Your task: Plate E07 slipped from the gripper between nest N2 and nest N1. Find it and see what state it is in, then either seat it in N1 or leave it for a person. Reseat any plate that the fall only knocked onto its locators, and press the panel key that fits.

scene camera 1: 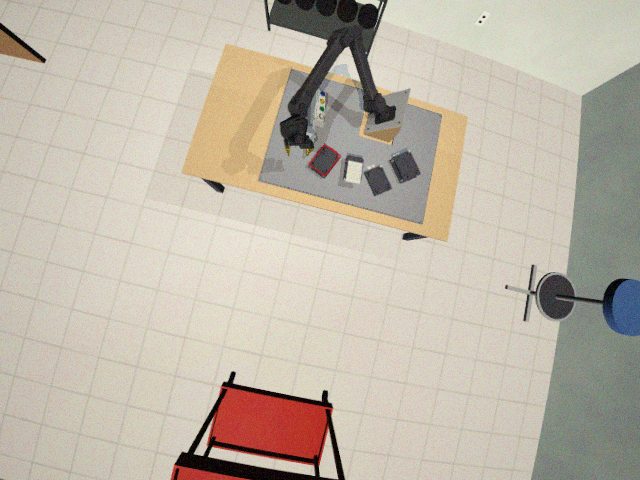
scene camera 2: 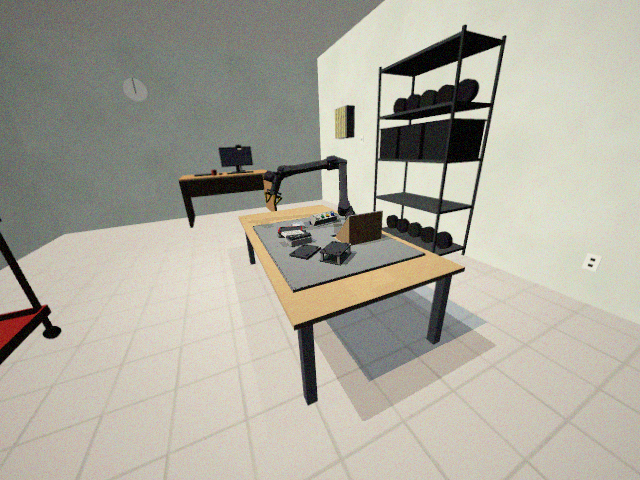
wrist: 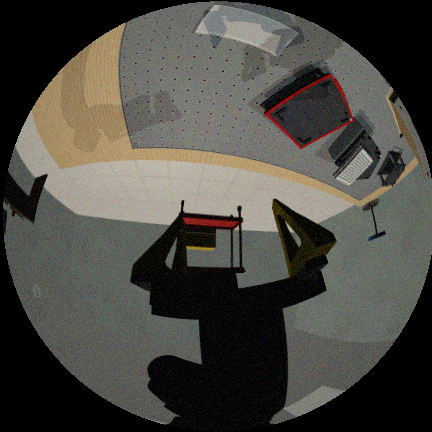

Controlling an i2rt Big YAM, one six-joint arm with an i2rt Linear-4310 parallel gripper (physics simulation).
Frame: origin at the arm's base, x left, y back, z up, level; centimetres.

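Seen in the pictures: gripper, between the fingertips: (scene camera 1: 297, 155) (scene camera 2: 270, 204) (wrist: 227, 210); arm's base, origin of its link: (scene camera 1: 385, 116) (scene camera 2: 353, 223).
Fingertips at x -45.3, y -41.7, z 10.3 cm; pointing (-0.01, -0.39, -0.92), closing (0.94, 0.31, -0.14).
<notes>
Offsets run from my fingertips to a thing's top centre. "pt": to the spot under its first point. Level surfaces: height alone.
My gripper (scene camera 1: 298, 150) (scene camera 2: 273, 200) (wrist: 227, 210) is open and empty, high over the mat. A red-rimmed dark tray {dx +14.8, dy +8.2, dz -15.9 cm} (scene camera 1: 324, 160) (wrist: 312, 112) lies to its right in the scene camera 1 view. Next to it is a dark block with a white face {dx +32.9, dy +3.7, dz -12.4 cm} (scene camera 1: 354, 168) (wrist: 354, 166). A flat dark plate {dx +49.7, dy +4.6, dz -18.4 cm} (scene camera 1: 377, 180) (scene camera 2: 305, 251) lies beside that. A dark plate on short posts {pt dx +63.1, dy +15.8, dz -14.5 cm} (scene camera 1: 404, 165) (scene camera 2: 336, 249) (wrist: 391, 167) stands at the far end. A pale flat piece (wrist: 245, 27) lies on the mat near the gripper. The key panel {dx +4.2, dy +40.8, dz -12.1 cm} (scene camera 1: 320, 108) (scene camera 2: 324, 217) has coloured keys. Labels are unreadable; I cannot tell which is E07.
A wooden wedge-shaped stand (scene camera 2: 366, 227) with an upright board is near the arm's base. The grey perforated mat {dz -20.4 cm} (scene camera 1: 403, 201) (scene camera 2: 372, 258) (wrist: 165, 75) lies on the wooden table {dz -21.7 cm} (scene camera 1: 206, 149) (scene camera 2: 310, 304). A black shelf rack (scene camera 2: 448, 170) stands behind.
</notes>
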